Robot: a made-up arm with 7 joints.
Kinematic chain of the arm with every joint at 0, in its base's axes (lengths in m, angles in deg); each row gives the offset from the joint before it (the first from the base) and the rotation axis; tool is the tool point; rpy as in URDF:
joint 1: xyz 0 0 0.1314 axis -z
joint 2: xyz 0 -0.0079 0.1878 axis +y
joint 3: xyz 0 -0.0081 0.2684 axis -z
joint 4: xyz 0 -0.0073 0.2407 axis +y
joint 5: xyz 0 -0.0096 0.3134 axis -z
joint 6: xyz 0 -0.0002 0.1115 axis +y
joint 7: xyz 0 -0.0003 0.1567 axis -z
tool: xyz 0 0 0 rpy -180 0 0
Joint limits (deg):
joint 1: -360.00..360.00
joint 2: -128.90..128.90
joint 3: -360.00..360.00
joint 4: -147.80..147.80
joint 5: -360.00..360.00
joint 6: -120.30..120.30
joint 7: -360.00..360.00
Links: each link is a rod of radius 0.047 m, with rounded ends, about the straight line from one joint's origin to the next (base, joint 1, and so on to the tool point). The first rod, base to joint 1, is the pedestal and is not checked.
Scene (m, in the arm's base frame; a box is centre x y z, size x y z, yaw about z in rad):
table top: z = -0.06
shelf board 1: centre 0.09 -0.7 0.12 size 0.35 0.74 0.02 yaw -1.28
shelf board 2: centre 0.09 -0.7 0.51 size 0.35 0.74 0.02 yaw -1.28
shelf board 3: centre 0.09 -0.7 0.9 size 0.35 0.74 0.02 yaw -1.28
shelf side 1: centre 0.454 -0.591 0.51 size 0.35 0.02 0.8 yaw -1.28
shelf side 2: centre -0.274 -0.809 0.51 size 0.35 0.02 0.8 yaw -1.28
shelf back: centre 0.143 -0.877 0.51 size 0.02 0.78 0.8 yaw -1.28
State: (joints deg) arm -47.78 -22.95 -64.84 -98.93 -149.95 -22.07 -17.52
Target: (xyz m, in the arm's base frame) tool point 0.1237 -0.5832 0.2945
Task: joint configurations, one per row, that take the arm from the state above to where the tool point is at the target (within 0.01 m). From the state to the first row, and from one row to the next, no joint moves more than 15 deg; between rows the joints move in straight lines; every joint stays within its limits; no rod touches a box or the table.
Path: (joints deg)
1: -48.55 -8.98 -56.20 -106.56 -150.48 -20.57 -17.52
2: -49.32 5.00 -47.57 -114.19 -151.02 -19.06 -17.52
3: -50.09 18.97 -38.93 -121.82 -151.55 -17.56 -17.52
4: -50.87 32.95 -30.30 -129.45 -152.08 -16.06 -17.52
5: -49.10 21.69 -35.10 -134.04 -151.65 -11.62 -17.52
6: -47.33 10.44 -39.91 -138.63 -151.22 -7.18 -17.52
7: -45.56 -0.82 -44.72 -143.21 -150.79 -2.75 -17.52
8: -43.80 -12.07 -49.53 -147.80 -150.36 1.69 -17.52
9: -46.97 -23.08 -50.24 -138.13 -150.29 -3.70 -17.52
10: -50.14 -34.08 -50.95 -128.46 -150.23 -9.09 -17.52
11: -53.31 -45.09 -51.66 -118.79 -150.16 -14.47 -17.52

